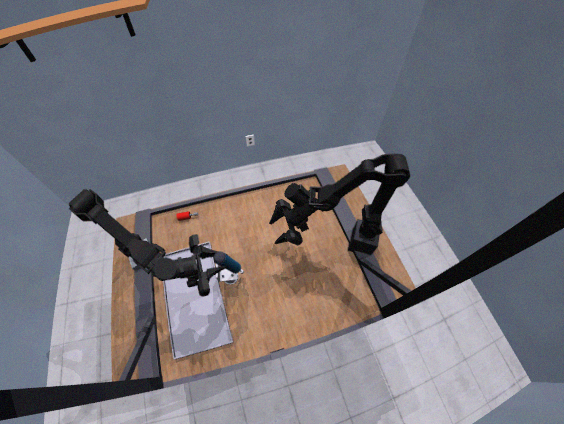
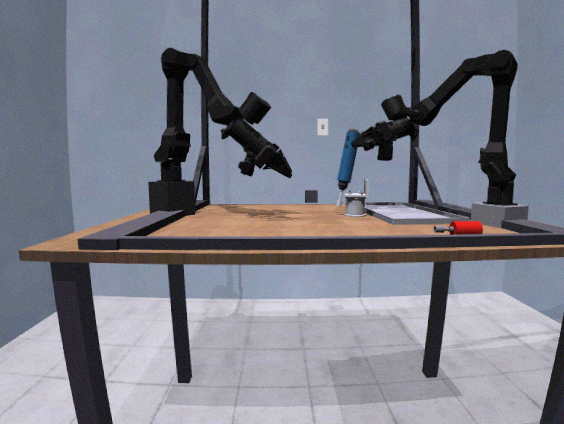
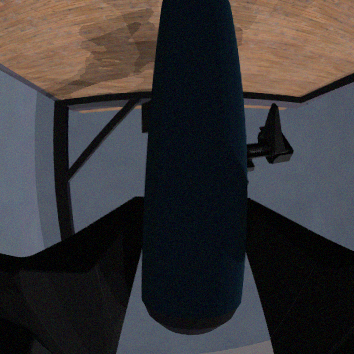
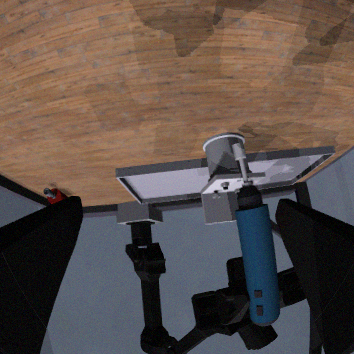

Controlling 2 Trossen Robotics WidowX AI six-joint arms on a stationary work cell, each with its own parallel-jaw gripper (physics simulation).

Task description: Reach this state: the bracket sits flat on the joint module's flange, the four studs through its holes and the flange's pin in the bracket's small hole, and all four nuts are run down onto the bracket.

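Places are measured from the left arm's base along level axes (x back, y right, z up), in millimetres.
Pixels of known places: left gripper, between the fingertips: [image 1: 225, 260] [image 2: 349, 145] [image 3: 193, 208] [image 4: 264, 292]; right gripper, between the fingertips: [image 1: 272, 233] [image 2: 291, 174] [image 3: 246, 105] [image 4: 181, 208]; left arm's base, origin of its link: [image 2: 499, 204] [image 4: 140, 222]; right arm's base, origin of its link: [image 1: 367, 232] [image 2: 171, 181].
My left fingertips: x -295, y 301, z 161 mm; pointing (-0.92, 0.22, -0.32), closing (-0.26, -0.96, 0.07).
For each thing: its middle in the pictures, then the offset to it from my left fingertips. Level surfaces: height alone.
- joint module, middle of its body: [image 4: 227, 166] [image 2: 355, 203] dz -178, dx +11, dy -23 mm
- white bracket, middle of its body: [image 4: 233, 197] [image 2: 355, 188] [image 1: 226, 270] dz -133, dx +11, dy -23 mm
- blue nut driver, middle of its body: [image 3: 197, 59] [image 4: 256, 240] [image 2: 346, 167] [image 1: 231, 265] dz -70, dx -12, dy -3 mm
- red-handled tool, middle of its body: [image 4: 55, 196] [image 2: 456, 229] [image 1: 187, 215] dz -198, dx +42, dy -383 mm
- wooden table, height of its surface: dz -215 mm
The joint module [image 2: 355, 206] [image 4: 219, 153], a grey cylinder, stands upright on the table beside the tray. The white bracket [image 1: 228, 275] [image 4: 214, 185] lies on its top, its side plate [image 2: 366, 187] upright. Small dark nuts or stud ends show on the bracket; their number and seating are too small to tell. My left gripper [image 1: 218, 265] [image 2: 356, 141] [image 3: 193, 208] is shut on the blue nut driver [image 1: 229, 262] [image 2: 347, 157] [image 4: 257, 250], which hangs tilted, its socket [image 2: 339, 198] low beside the module. My right gripper [image 1: 274, 233] [image 2: 290, 176] [image 4: 181, 208] is open and empty, above the table.
The shallow grey tray [image 1: 202, 351] [image 2: 431, 220] [image 4: 160, 170] lies next to the module. A red-handled tool [image 1: 183, 215] [image 2: 466, 227] [image 4: 55, 196] lies on the wooden table [image 1: 260, 320], near the frame bar [image 2: 280, 243]. Dark posts and braces stand at the table's sides.
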